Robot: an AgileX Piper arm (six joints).
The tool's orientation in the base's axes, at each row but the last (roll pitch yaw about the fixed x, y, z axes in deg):
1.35 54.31 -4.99
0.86 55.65 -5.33
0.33 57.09 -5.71
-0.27 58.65 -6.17
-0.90 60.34 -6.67
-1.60 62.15 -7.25
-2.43 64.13 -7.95
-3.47 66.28 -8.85
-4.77 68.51 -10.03
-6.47 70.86 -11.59
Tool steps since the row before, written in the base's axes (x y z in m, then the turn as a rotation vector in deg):
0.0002 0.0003 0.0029 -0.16 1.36 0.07
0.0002 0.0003 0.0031 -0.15 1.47 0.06
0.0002 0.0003 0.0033 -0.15 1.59 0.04
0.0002 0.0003 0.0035 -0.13 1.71 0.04
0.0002 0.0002 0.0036 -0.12 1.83 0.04
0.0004 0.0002 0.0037 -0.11 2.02 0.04
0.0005 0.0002 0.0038 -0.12 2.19 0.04
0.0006 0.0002 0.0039 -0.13 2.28 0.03
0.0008 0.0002 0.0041 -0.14 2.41 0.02
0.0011 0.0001 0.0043 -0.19 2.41 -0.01
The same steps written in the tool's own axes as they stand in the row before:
-0.0023 0.0004 0.0018 -0.22 1.34 -0.22
-0.0025 0.0003 0.0019 -0.21 1.45 -0.22
-0.0027 0.0003 0.0019 -0.20 1.57 -0.25
-0.0029 0.0003 0.0020 -0.20 1.69 -0.24
-0.0030 0.0002 0.0019 -0.20 1.81 -0.24
-0.0031 0.0002 0.0021 -0.21 2.00 -0.25
-0.0032 0.0002 0.0021 -0.22 2.17 -0.27
-0.0033 0.0002 0.0021 -0.22 2.25 -0.29
-0.0035 0.0002 0.0022 -0.22 2.38 -0.31
-0.0037 0.0000 0.0024 -0.21 2.38 -0.37

